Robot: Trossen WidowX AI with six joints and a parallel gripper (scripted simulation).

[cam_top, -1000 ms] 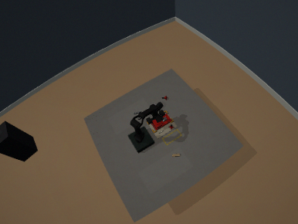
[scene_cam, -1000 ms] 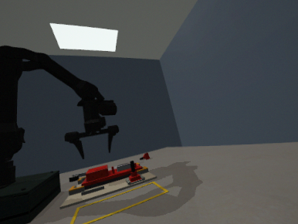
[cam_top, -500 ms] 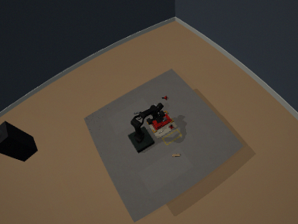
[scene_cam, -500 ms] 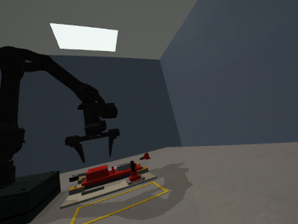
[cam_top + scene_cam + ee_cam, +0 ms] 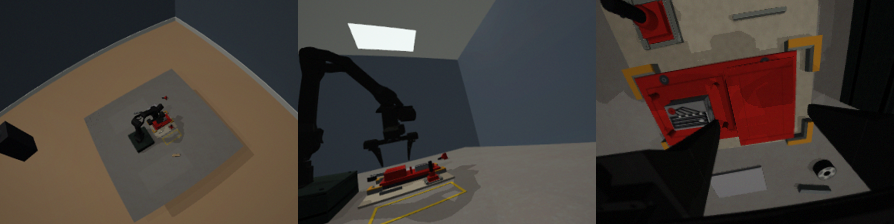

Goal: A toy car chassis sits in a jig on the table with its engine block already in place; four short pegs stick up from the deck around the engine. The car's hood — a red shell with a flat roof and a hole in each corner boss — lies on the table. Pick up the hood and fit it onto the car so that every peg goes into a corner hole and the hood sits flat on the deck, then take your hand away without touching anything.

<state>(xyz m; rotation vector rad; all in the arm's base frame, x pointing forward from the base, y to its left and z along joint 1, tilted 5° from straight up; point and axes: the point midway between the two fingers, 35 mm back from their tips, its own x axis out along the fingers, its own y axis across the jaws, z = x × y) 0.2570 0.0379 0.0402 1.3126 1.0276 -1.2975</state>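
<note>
Now: gripper tip 30 mm above the red hood. Round my gripper tip: grey engine block: 90 mm ahead, 40 mm below, 10 mm to the right; then pale piece: 380 mm to the right, 90 mm behind, 60 mm below; then jig: 60 mm below, 40 mm ahead, 20 mm to the right.
</note>
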